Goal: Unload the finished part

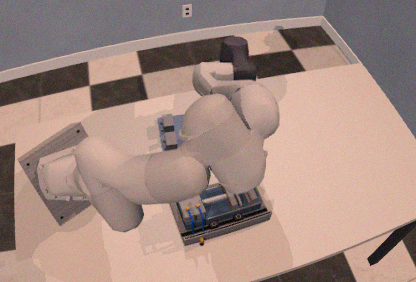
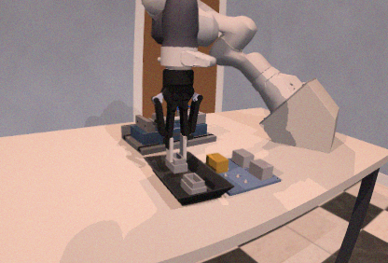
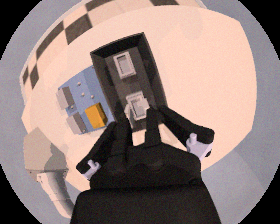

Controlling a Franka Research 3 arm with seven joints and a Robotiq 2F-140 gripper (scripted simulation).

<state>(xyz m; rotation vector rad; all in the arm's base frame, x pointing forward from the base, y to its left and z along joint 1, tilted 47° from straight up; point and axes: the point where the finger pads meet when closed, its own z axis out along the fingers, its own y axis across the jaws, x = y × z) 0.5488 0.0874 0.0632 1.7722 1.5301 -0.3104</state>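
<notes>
My hand is 120 mm past the yellow block, 40 mm to the right of it and 60 mm above it. The rest, counted from my hand: blue vise (170 mm behind, 250 mm to the right, 50 mm below); then blue fixture plate (140 mm behind, 90 mm to the left, 80 mm below).
</notes>
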